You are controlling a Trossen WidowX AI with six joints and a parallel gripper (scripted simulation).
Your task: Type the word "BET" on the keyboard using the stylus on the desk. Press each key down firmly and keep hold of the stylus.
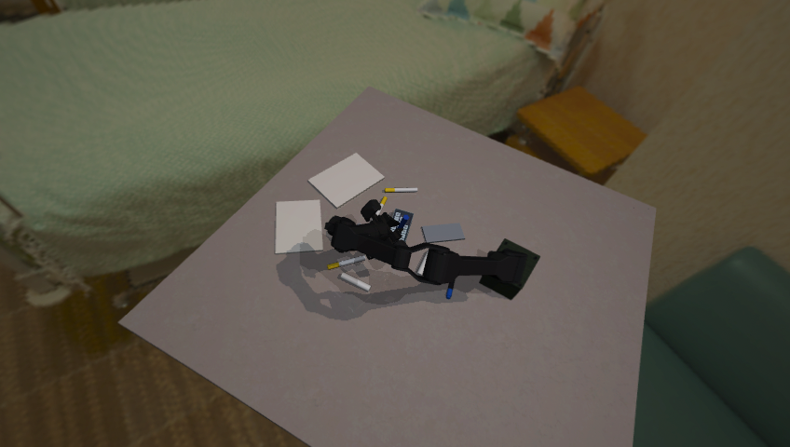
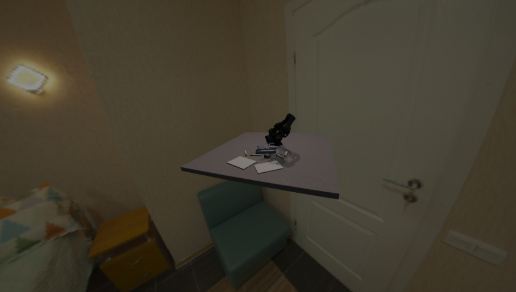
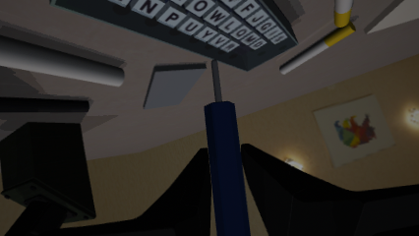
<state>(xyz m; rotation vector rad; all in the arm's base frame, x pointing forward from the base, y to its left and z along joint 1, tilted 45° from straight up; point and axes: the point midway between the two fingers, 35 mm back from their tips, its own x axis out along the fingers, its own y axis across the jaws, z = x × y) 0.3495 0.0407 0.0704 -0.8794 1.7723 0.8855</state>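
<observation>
My gripper tip is 2 cm short of the E key, 6 cm to the right of it and 10 cm above it. The rest, counted from my gripper tip: T key: 3 cm ahead, 2 cm to the right, 10 cm below; then small grey block: 13 cm ahead, 2 cm to the left, 10 cm below; then blue stylus: 1 cm below.
</observation>
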